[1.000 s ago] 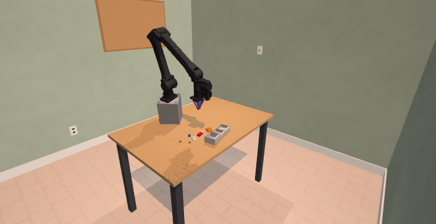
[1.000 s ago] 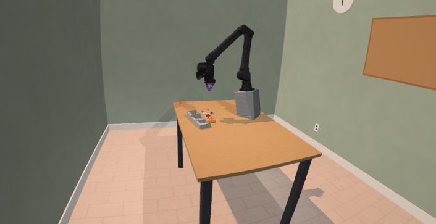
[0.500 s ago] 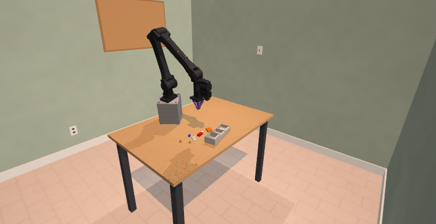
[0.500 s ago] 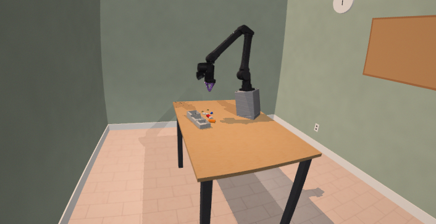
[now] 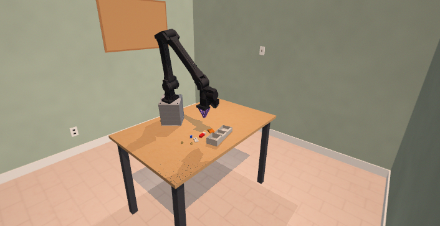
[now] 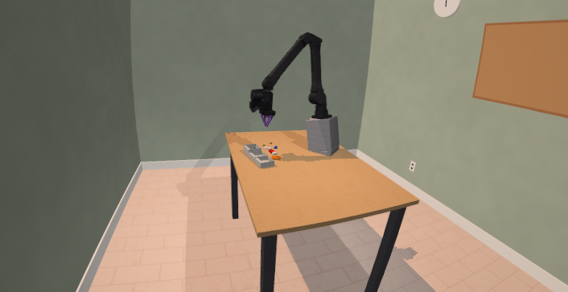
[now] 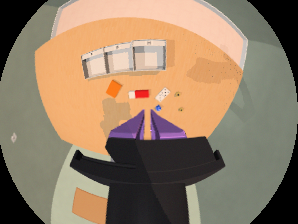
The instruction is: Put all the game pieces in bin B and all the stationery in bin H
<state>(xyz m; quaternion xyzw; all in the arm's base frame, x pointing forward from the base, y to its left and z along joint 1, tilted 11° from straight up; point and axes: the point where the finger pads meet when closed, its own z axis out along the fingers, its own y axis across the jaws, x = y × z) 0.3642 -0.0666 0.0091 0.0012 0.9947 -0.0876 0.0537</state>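
Right now the grey bin row is 8 cm ahead of my hand, 8 cm to the left of it and 15 cm below it. The rest, counted from my hand: red piece 4 cm behind, 3 cm to the left, 17 cm below; then white domino 4 cm behind, 5 cm to the right, 17 cm below; then blue piece 9 cm behind, 4 cm to the right, 17 cm below.
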